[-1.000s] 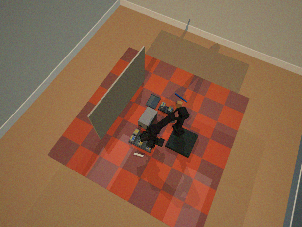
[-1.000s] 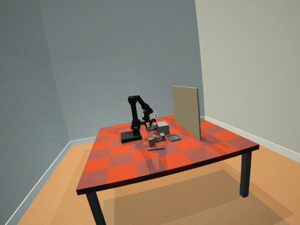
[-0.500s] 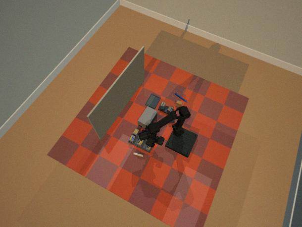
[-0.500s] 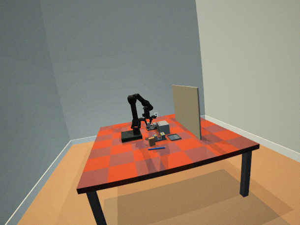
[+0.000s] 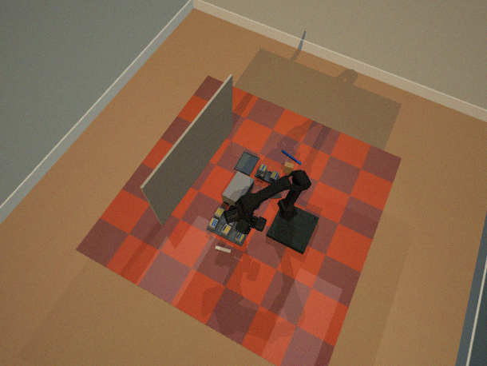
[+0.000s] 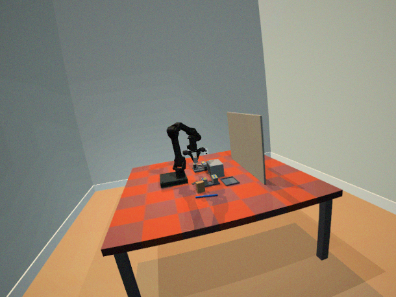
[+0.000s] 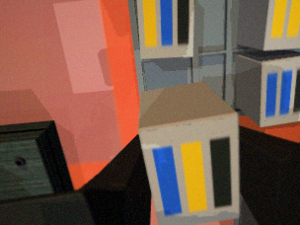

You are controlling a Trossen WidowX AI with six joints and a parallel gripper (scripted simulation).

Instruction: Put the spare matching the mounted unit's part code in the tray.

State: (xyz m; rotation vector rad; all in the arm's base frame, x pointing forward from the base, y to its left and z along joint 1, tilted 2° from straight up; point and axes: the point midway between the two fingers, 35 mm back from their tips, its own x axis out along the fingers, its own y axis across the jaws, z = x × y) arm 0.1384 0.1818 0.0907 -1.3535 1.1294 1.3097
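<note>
The grey tray is 340 mm to the right of my gripper tip, 200 mm ahead of it and 90 mm below it. Round my gripper tip: brown box: 420 mm to the right, 60 mm below, 10 mm behind; grey mounted unit: 140 mm to the right, 140 mm ahead, 40 mm below; tan spare block: 20 mm above.
</note>
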